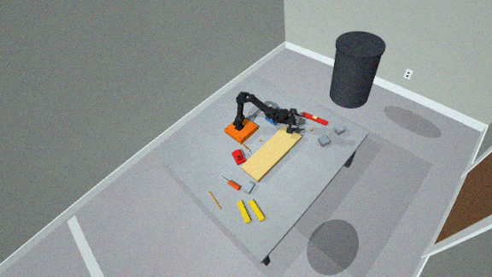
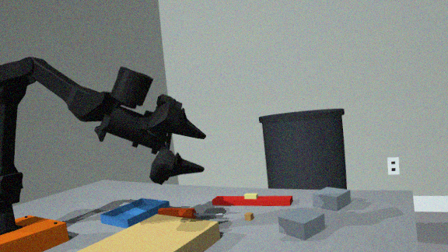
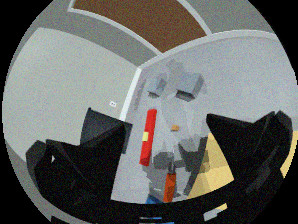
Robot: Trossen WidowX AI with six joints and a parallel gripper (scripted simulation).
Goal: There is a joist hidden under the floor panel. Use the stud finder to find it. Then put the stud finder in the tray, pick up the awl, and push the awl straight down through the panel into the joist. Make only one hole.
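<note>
The red stud finder is 44 cm to the right of my gripper tip, 29 cm behind it and 15 cm below it. From my gripper tip the other things lie so: blue tray: 30 cm behind, 18 cm below, 9 cm to the left; then awl: 33 cm to the right, 29 cm behind, 18 cm below; then red level: 24 cm to the left, 18 cm below.
</note>
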